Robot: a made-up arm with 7 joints. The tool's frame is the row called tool. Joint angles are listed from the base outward.
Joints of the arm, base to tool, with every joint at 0 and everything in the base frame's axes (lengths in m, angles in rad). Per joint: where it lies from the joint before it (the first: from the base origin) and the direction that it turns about. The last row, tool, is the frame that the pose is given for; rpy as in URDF.
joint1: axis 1 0 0 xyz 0.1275 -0.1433 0.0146
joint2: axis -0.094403 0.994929 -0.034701 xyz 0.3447 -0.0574 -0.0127
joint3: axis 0 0 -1 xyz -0.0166 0.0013 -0.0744
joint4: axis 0 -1 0 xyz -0.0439 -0.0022 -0.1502
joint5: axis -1 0 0 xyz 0.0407 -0.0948 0.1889
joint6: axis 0 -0.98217 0.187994 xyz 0.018 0.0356 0.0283
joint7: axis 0 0 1 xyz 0.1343 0.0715 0.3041
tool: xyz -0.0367 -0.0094 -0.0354 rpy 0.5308 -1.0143 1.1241
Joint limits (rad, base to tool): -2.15..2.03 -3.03..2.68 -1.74..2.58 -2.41..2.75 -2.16..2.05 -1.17..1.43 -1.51..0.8
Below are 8 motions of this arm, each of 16 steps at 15 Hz.
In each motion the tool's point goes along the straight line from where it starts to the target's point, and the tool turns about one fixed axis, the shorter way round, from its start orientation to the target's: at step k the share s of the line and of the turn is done. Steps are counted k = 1, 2, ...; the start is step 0. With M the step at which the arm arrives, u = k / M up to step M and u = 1 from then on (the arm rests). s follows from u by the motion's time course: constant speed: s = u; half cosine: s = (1 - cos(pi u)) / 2; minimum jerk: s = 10 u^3 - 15 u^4 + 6 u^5.
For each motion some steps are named. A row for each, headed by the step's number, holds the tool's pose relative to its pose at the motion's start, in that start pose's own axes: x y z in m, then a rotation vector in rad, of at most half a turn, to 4 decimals.
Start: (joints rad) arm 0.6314 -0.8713 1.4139 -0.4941 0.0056 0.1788 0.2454
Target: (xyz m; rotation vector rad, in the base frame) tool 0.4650 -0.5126 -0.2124 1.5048 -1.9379 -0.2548
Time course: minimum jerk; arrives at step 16
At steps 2, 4, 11, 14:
2: -0.0007 -0.0019 0.0003 0.0010 -0.0015 -0.0032
4: -0.0048 -0.0122 0.0017 0.0066 -0.0099 -0.0204
11: -0.0378 -0.0970 0.0135 0.0524 -0.0784 -0.1613
14: -0.0454 -0.1164 0.0163 0.0629 -0.0941 -0.1936

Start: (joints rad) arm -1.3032 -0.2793 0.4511 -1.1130 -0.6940 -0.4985 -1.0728
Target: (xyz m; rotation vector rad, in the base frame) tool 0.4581 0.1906 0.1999 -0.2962 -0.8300 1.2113
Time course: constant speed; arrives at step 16
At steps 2, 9, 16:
2: -0.0905 0.0254 0.0245 0.0419 -0.0586 0.2298
9: -0.4073 0.1144 0.1101 0.1888 -0.2639 1.0340
16: -0.7240 0.2034 0.1958 0.3356 -0.4691 1.8382

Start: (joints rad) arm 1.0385 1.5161 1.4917 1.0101 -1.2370 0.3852 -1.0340
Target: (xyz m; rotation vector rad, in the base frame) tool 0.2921 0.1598 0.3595 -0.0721 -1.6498 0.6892
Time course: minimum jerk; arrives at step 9
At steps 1, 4, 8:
1: -0.0046 0.0029 0.0003 0.0011 -0.0014 0.0144
4: -0.1598 0.0991 0.0095 0.0393 -0.0492 0.4962
8: -0.3981 0.2471 0.0236 0.0978 -0.1226 1.2364

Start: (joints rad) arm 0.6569 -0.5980 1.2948 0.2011 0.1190 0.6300 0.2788
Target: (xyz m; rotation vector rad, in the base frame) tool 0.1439 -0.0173 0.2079 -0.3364 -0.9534 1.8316
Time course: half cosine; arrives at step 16
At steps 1, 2, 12, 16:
1: 0.0002 0.0019 0.0010 0.0071 0.0030 0.0122
2: 0.0007 0.0077 0.0039 0.0281 0.0119 0.0484
12: 0.0166 0.1720 0.0880 0.6311 0.2661 1.0853
16: 0.0195 0.2015 0.1031 0.7394 0.3118 1.2715

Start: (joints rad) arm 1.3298 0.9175 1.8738 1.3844 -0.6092 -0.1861 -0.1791
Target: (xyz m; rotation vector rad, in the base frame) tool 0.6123 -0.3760 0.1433 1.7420 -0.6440 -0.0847
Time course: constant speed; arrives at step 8
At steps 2, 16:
2: -0.0455 -0.1067 0.0076 0.1859 -0.0559 -0.1905
16: -0.1819 -0.4268 0.0303 0.7436 -0.2236 -0.7621

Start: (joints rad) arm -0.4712 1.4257 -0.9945 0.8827 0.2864 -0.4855 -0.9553
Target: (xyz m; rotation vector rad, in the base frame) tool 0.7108 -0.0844 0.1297 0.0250 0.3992 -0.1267
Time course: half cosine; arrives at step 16
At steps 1, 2, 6, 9, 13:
1: 0.0005 -0.0003 -0.0010 -0.0062 0.0019 -0.0057
2: 0.0021 -0.0012 -0.0040 -0.0245 0.0076 -0.0226
6: 0.0173 -0.0097 -0.0325 -0.1991 0.0617 -0.1836
9: 0.0335 -0.0188 -0.0629 -0.3854 0.1195 -0.3554
13: 0.0514 -0.0288 -0.0964 -0.5906 0.1832 -0.5447

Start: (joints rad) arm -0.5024 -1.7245 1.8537 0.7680 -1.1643 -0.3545 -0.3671
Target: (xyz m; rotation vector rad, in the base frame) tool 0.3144 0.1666 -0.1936 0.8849 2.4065 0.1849
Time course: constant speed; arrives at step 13
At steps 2, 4, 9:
2: -0.0311 0.0354 -0.0255 -0.0474 0.0290 0.1546
4: -0.0621 0.0708 -0.0509 -0.0947 0.0581 0.3091
9: -0.1397 0.1593 -0.1146 -0.2132 0.1306 0.6955

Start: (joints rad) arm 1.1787 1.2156 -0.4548 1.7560 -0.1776 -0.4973 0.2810
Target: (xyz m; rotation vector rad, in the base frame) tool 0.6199 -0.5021 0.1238 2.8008 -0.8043 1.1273
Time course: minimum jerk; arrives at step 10
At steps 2, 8, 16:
2: -0.0014 -0.0237 -0.0030 0.0115 -0.0036 -0.0455
8: -0.0223 -0.3860 -0.0488 0.1863 -0.0593 -0.7408
16: -0.0237 -0.4097 -0.0517 0.1978 -0.0629 -0.7864

